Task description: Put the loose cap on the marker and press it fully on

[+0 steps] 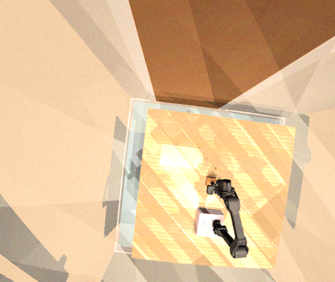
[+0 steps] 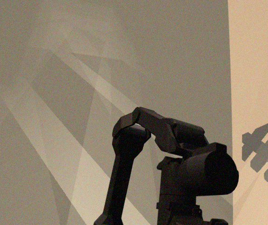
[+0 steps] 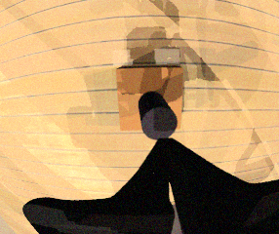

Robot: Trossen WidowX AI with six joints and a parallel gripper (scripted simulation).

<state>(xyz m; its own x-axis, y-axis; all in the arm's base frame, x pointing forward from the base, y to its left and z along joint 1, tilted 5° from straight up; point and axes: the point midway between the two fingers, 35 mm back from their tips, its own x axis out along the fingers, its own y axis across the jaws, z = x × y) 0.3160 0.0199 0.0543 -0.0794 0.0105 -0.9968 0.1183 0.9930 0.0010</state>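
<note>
The dark marker cap is 60 mm below my gripper tip. From my gripper tip the other things lie so: marker 60 mm below.
</note>
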